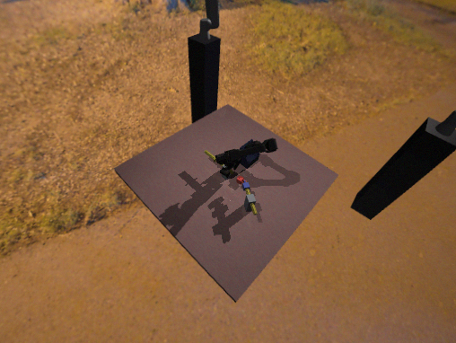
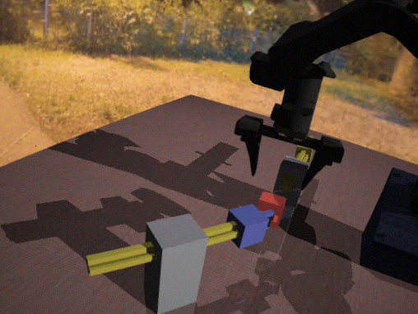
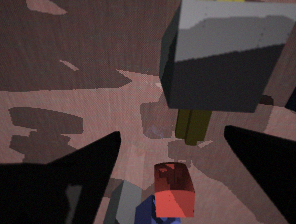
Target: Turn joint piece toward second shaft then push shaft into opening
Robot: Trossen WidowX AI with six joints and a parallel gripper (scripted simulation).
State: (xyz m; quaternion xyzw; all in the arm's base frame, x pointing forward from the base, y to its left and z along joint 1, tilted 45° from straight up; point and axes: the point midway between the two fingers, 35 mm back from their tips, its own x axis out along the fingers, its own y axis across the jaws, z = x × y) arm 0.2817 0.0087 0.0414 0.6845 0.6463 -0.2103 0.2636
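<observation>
My gripper tip is 1 cm past the red joint piece, 9 cm to the right of it and 1 cm above it.
</observation>
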